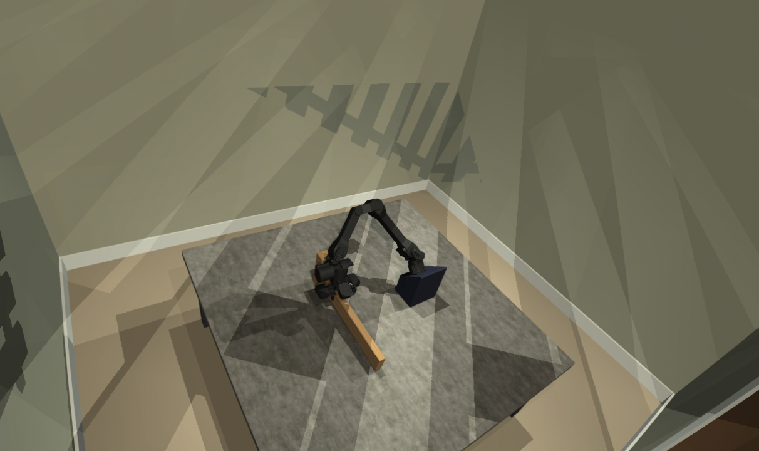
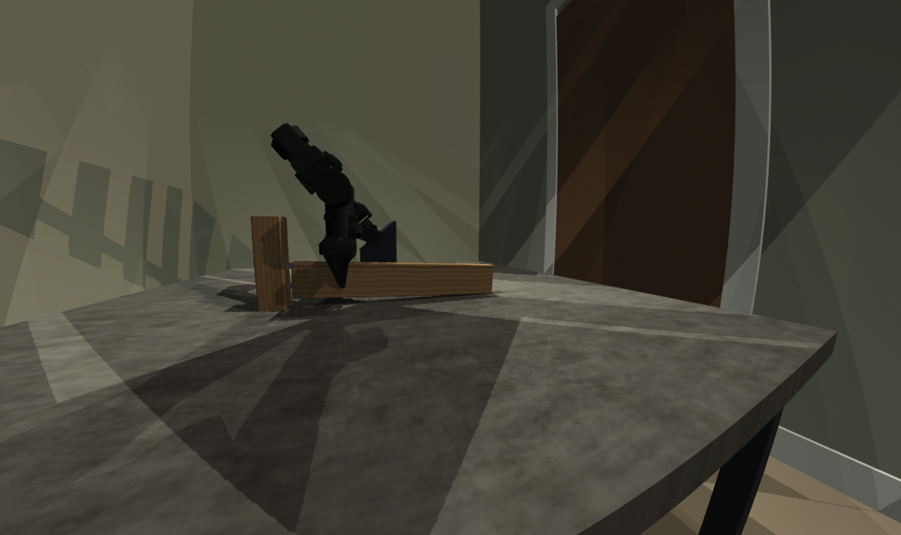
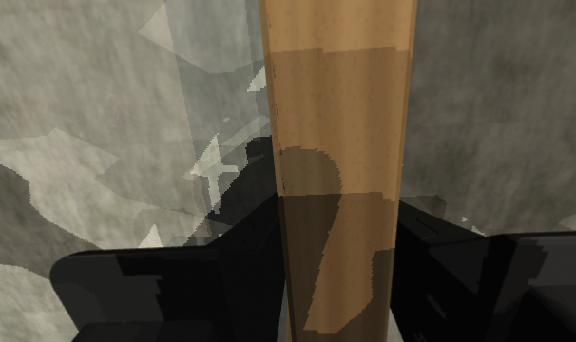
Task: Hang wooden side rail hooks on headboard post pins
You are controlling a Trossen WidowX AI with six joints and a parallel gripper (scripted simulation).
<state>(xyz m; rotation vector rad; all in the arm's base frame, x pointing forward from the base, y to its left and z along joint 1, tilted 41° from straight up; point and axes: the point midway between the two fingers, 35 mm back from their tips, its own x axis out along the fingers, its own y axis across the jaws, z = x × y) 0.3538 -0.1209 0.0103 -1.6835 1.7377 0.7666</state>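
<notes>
The headboard post is 13 cm to the right of my gripper tip and 4 cm above it.
</notes>
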